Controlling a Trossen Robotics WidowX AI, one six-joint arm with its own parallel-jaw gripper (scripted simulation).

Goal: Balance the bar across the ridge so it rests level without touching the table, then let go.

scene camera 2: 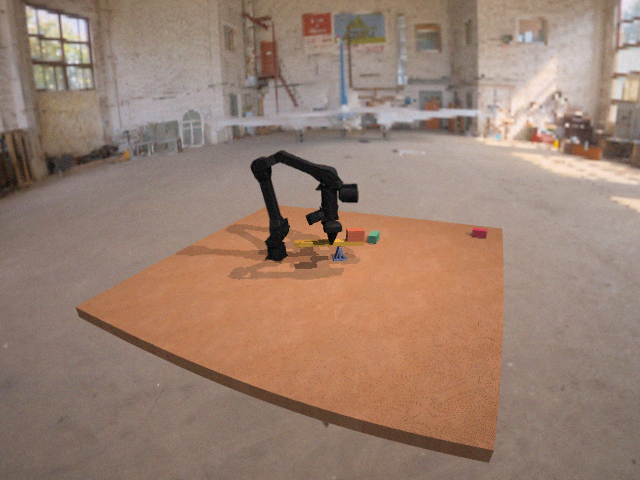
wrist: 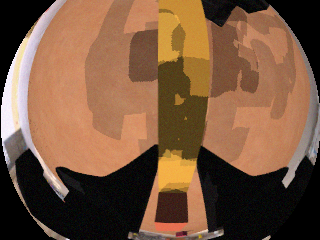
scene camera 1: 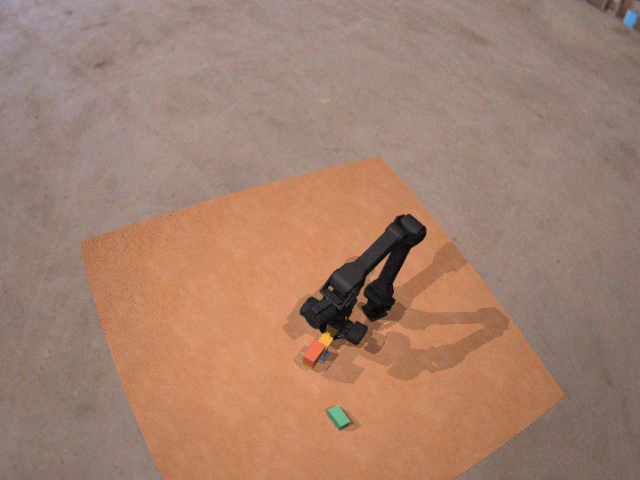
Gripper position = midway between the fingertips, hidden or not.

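Note:
There's a yellow bar, and it's being carried by the gripper (scene camera 1: 328,336). You'd also see the gripper in scene camera 2 (scene camera 2: 330,242) and in the wrist view (wrist: 178,149).

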